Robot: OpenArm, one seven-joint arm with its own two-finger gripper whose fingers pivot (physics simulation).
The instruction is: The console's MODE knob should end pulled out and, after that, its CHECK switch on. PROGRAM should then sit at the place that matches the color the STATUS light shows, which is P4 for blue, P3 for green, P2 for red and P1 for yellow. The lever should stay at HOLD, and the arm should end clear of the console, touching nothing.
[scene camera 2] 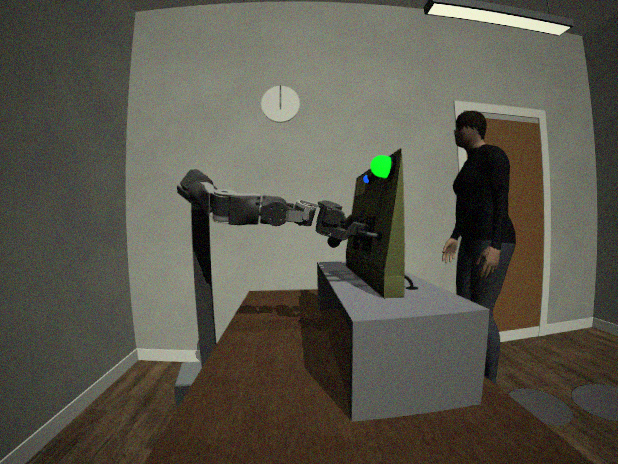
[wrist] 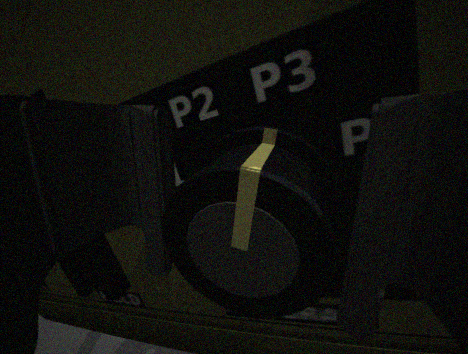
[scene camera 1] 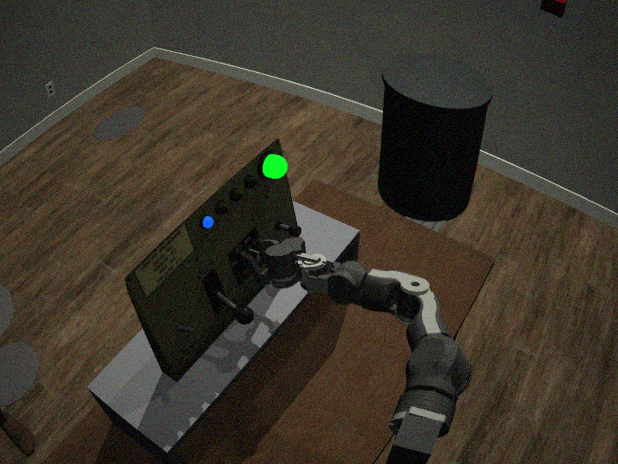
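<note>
The dark olive console (scene camera 1: 200, 305) (scene camera 2: 395, 250) stands on a grey block. The round PROGRAM knob (wrist: 280, 280) has a yellow line toward P3. My gripper (scene camera 1: 254, 256) (scene camera 2: 362, 231) (wrist: 253, 200) is slightly open around it, with narrow gaps beside the knob in the wrist view. A large green light (scene camera 1: 275, 166) (scene camera 2: 381, 166) glows at the console's top corner, and a small blue light (scene camera 1: 208, 222) (scene camera 2: 366, 179) glows too; their labels are unreadable. A knob on a stem, apparently MODE (scene camera 1: 290, 229), sticks out. The ball-ended lever (scene camera 1: 243, 314) slants outward. A small toggle (scene camera 1: 183, 328) sits low; its setting is unclear.
The grey block (scene camera 1: 125, 395) (scene camera 2: 415, 360) stands on a brown table (scene camera 1: 370, 385) (scene camera 2: 240, 410). The lever is beside the gripper in scene camera 1. A black cylinder (scene camera 1: 431, 155) stands behind. A person (scene camera 2: 482, 200) stands behind the console.
</note>
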